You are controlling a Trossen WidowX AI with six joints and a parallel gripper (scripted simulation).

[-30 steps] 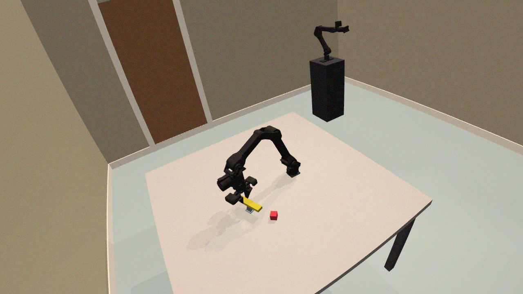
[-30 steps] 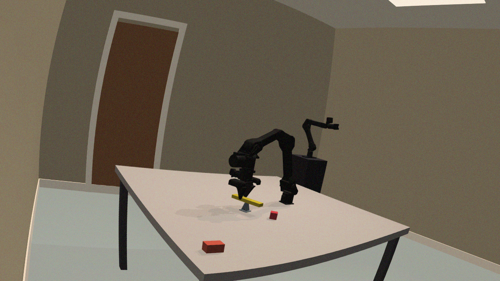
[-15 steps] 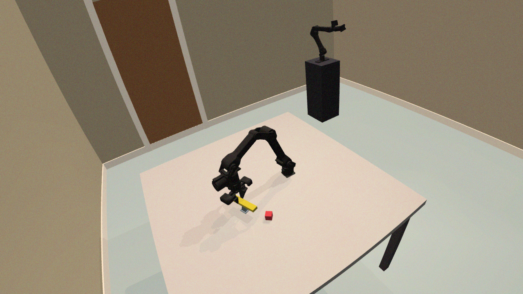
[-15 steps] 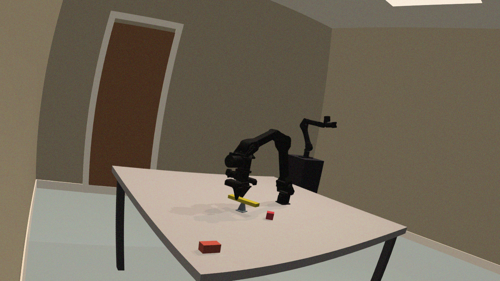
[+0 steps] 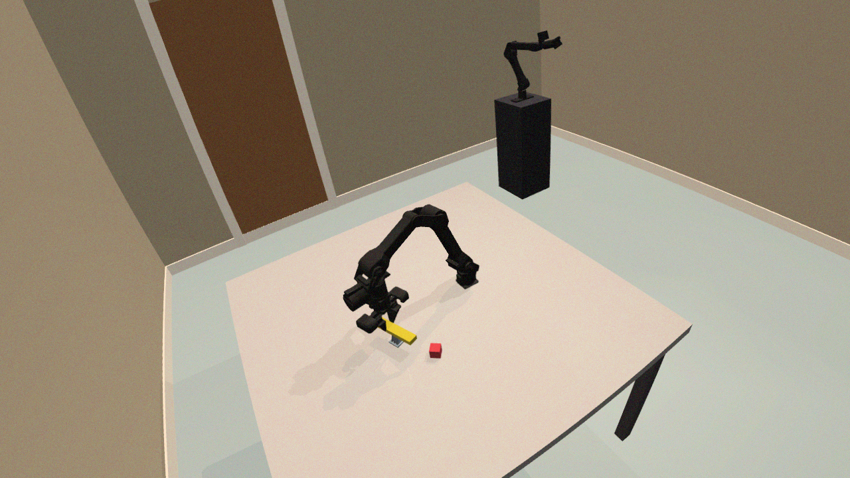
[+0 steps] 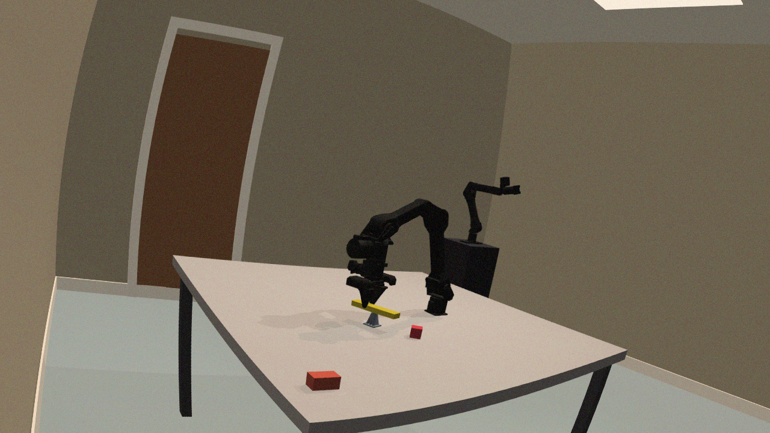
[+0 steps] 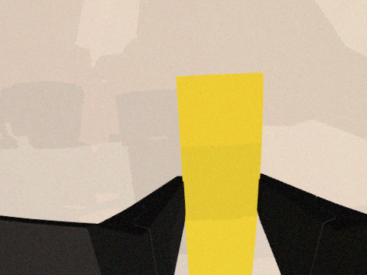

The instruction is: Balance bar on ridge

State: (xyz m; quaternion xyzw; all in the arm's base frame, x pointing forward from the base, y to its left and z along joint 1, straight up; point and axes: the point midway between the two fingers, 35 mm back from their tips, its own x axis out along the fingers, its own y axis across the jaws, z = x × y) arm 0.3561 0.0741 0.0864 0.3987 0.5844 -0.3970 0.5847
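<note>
Right now my gripper tip is 30 mm to the right of the yellow bar and 10 mm past it. Round my gripper tip: red cube: 150 mm to the left, 90 mm behind, 40 mm below.
</note>
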